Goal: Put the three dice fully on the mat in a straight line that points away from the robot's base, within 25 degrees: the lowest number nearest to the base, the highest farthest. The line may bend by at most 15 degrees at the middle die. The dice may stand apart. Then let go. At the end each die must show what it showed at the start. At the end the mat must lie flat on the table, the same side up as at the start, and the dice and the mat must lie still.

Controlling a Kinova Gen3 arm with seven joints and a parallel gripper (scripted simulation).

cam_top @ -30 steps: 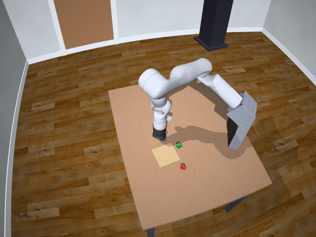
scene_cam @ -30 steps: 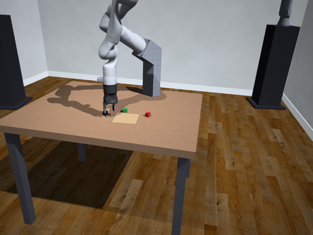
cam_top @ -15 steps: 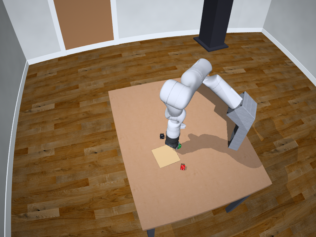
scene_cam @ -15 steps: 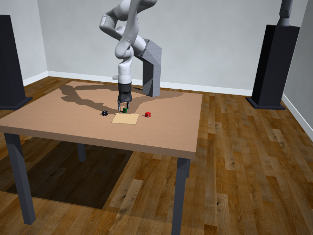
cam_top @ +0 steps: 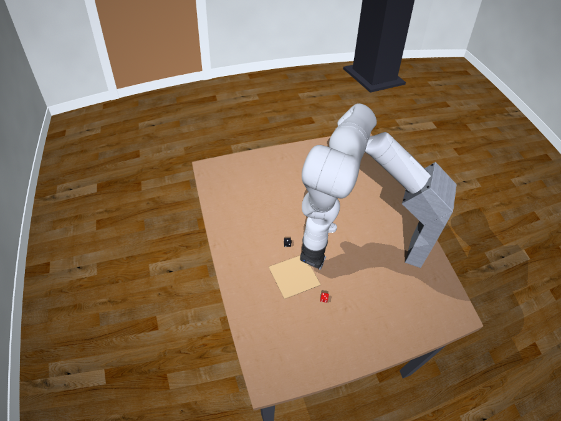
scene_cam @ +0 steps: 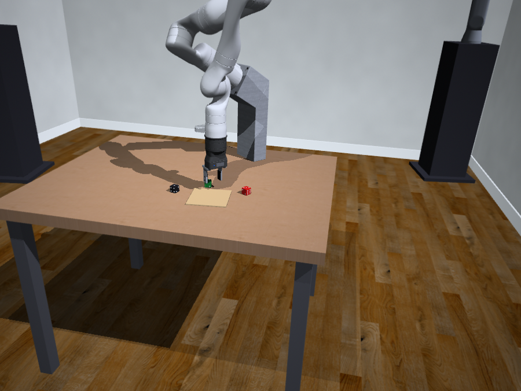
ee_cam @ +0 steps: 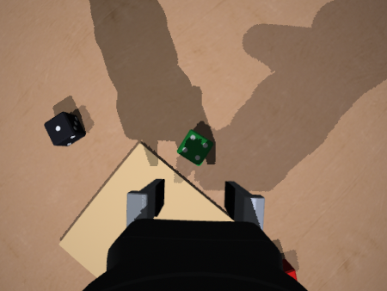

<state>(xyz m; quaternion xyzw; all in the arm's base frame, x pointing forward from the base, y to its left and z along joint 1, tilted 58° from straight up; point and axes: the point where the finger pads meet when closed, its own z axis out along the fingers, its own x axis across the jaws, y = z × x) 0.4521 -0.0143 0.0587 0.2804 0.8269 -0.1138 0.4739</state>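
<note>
The green die is 30 mm behind my hand, 20 mm to the right of it and 40 mm below it. Round my hand: tan mat (70 mm ahead, 50 mm below); then red die (20 mm ahead, 130 mm to the left, 40 mm below); then black die (30 mm ahead, 140 mm to the right, 40 mm below).
</note>
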